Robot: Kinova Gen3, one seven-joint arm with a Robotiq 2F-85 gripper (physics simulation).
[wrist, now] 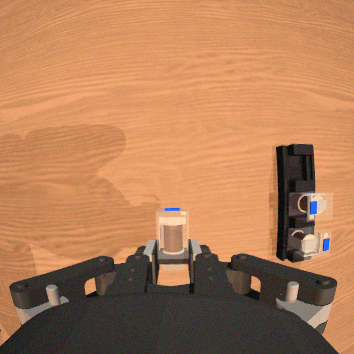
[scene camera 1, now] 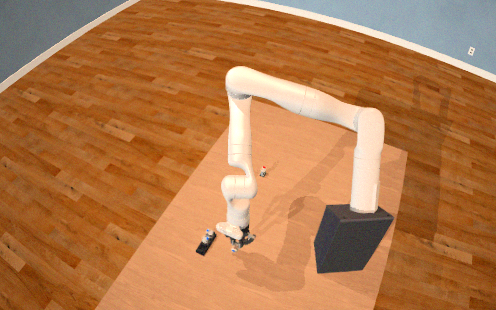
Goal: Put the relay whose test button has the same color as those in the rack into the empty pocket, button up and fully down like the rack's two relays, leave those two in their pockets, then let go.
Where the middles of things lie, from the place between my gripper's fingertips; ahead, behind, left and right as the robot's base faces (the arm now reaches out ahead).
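My hand: 12 cm short of the black rack (wrist: 295,162), 3 cm above it, 3 cm to the right of it. Blue-button relay (wrist: 172,234): 1 cm to the left of my hand.
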